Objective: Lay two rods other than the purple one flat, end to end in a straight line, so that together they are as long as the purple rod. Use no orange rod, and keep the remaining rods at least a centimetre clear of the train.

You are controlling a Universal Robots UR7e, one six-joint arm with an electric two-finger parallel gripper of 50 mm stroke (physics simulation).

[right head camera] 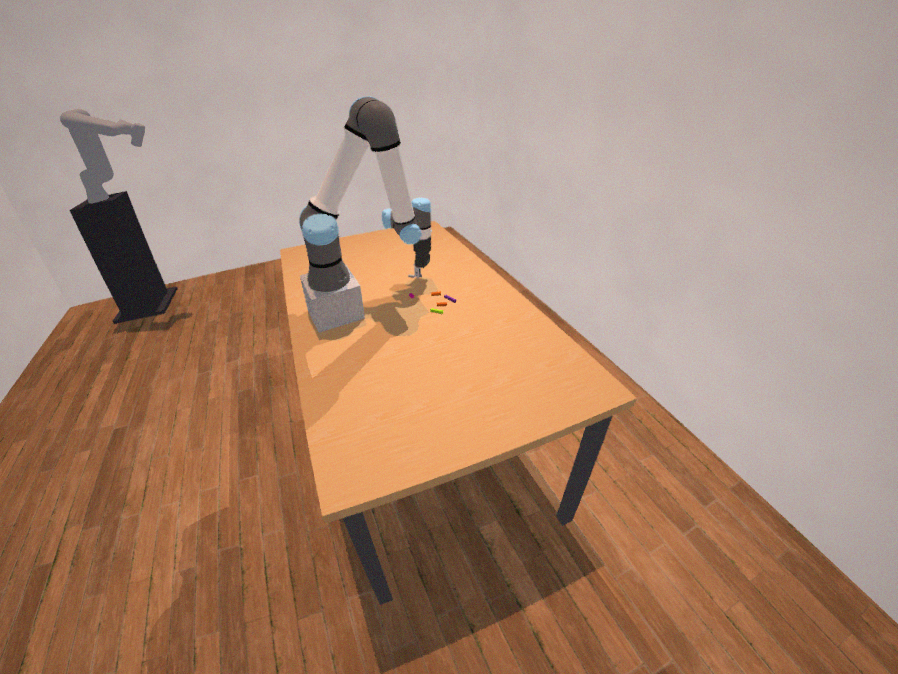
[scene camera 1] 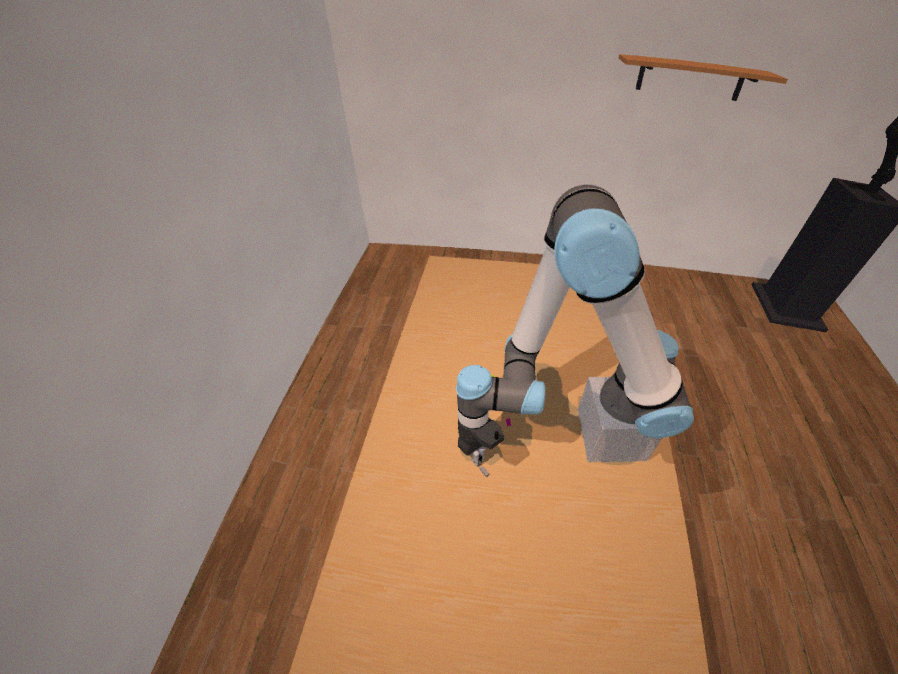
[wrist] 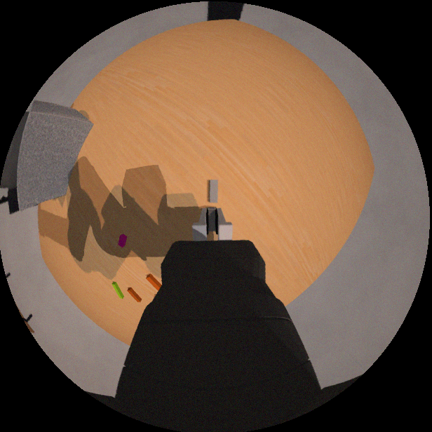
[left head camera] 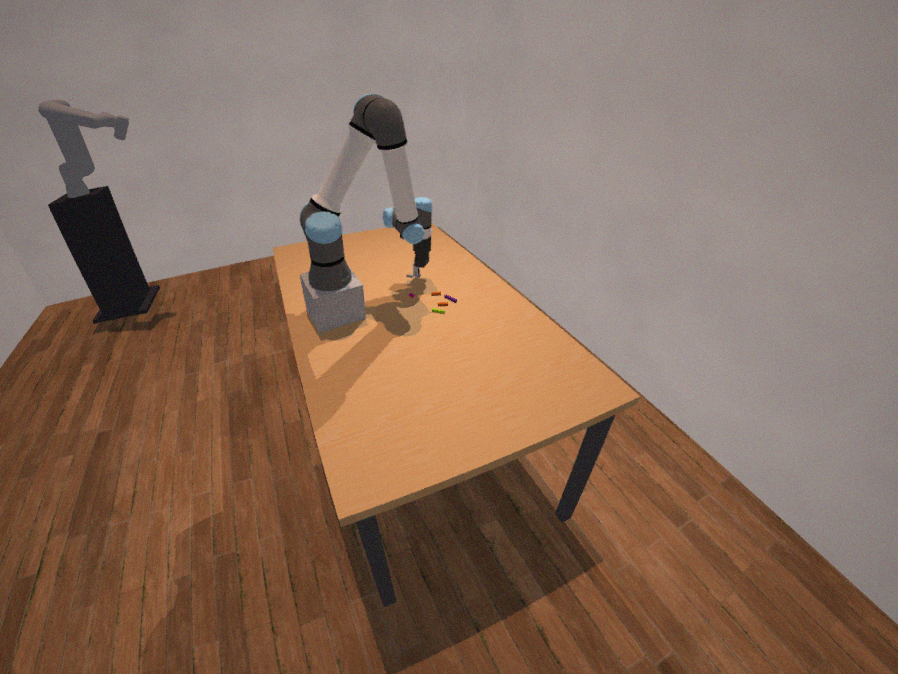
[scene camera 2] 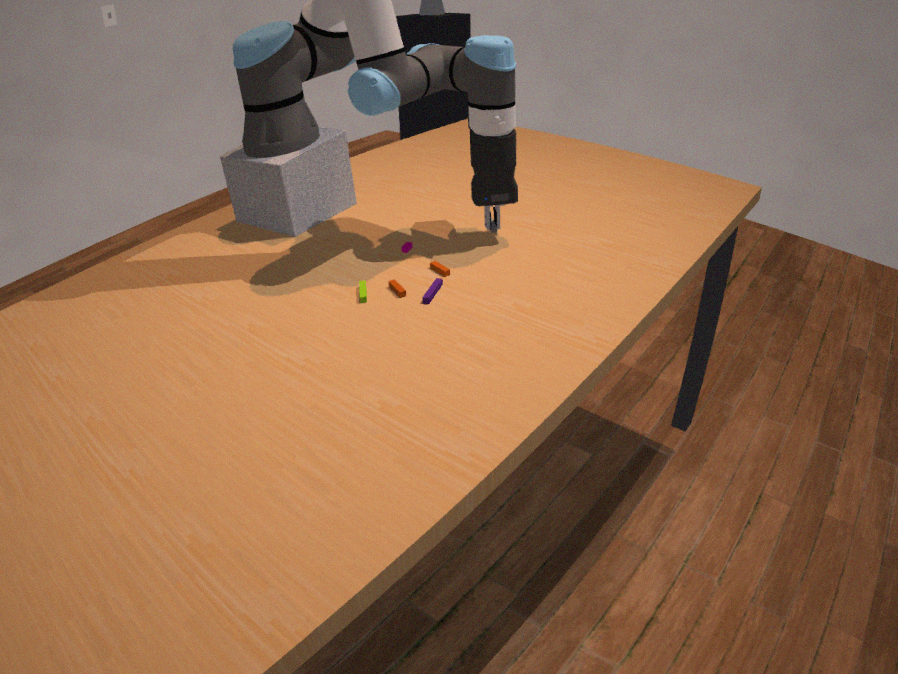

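Where they show: gripper, fingertip midpoint: [right head camera: 417,276] [scene camera 1: 477,461] [left head camera: 416,275] [scene camera 2: 492,227]; arm's base, origin of the base link: [right head camera: 329,280] [scene camera 1: 627,401] [left head camera: 330,279] [scene camera 2: 281,142].
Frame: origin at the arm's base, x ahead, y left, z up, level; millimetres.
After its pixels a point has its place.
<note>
My gripper [left head camera: 417,272] @[x 374, y 186, z -144 mm] [scene camera 1: 478,457] @[x 374, y 186, z -144 mm] [scene camera 2: 492,219] @[x 374, y 186, z -144 mm] [wrist: 211,215] points down, low over the table, shut on a grey rod [wrist: 212,216] that is mostly hidden by the fingers. Another grey rod [scene camera 1: 483,470] @[x 353, y 208, z -146 mm] [wrist: 213,191] lies flat just beyond the fingertips, roughly in line with the held one in the wrist view; whether they touch is unclear. The purple rod [left head camera: 450,298] @[x 446, y -39, z -149 mm] [scene camera 2: 433,290] @[x 454, y -41, z -146 mm] lies flat, away from the gripper, and does not show in the wrist view. A magenta rod [scene camera 1: 508,421] @[x 310, y 39, z -145 mm] [scene camera 2: 406,247] @[x 315, y 32, z -147 mm] [wrist: 122,240] and a lime rod [left head camera: 438,311] @[x 369, y -113, z -149 mm] [scene camera 2: 362,291] @[x 377, y -113, z -145 mm] [wrist: 118,290] lie apart.
Two orange rods [scene camera 2: 440,268] @[x 413, y 15, z -146 mm] [scene camera 2: 396,288] @[x 408, y -72, z -146 mm] lie near the purple rod, between it and the magenta and lime rods. The arm's grey base block [left head camera: 333,303] @[x -7, y -89, z -49 mm] [scene camera 2: 290,185] @[x 102, y -51, z -54 mm] stands at the table's side. A black pedestal [left head camera: 101,250] with another arm stands on the floor.
</note>
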